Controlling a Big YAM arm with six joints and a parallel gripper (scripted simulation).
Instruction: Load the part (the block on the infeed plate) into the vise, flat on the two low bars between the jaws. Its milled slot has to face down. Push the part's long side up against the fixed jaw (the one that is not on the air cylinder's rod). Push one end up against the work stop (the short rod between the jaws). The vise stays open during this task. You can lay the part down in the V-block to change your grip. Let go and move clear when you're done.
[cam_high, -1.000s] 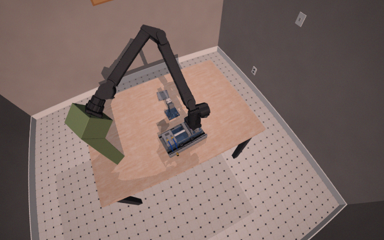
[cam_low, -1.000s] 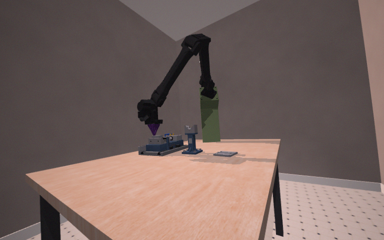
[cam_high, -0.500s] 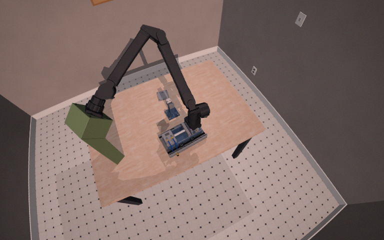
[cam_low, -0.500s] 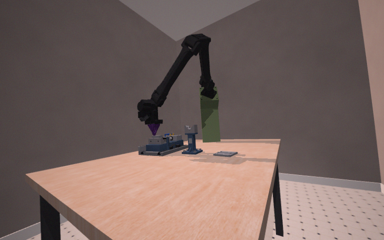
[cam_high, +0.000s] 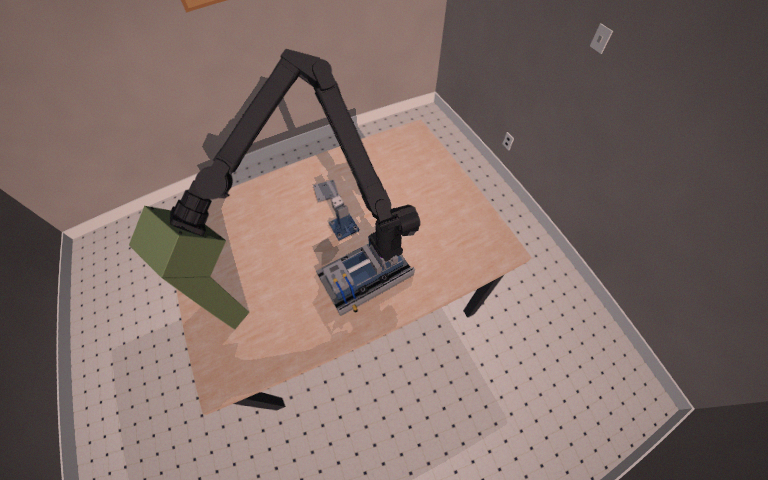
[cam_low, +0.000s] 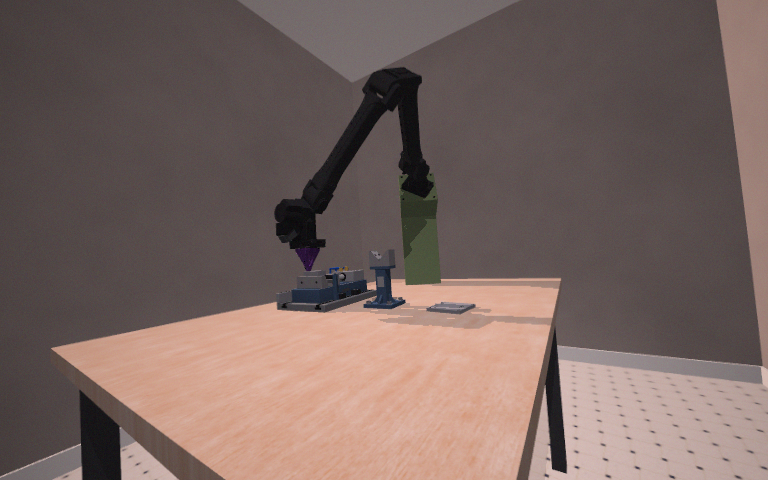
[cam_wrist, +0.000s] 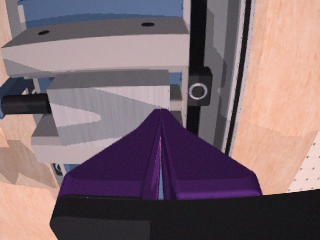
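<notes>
My hand is 1 cm past the part, 2 cm to the right of it and 3 cm above it. From my hand the other things lie so: fixed jaw (1 cm ahead, 5 cm to the left, 4 cm below); then work stop rod (4 cm behind, 7 cm to the left, 3 cm below); then moving jaw (5 cm behind, 2 cm to the left, 4 cm below).
</notes>
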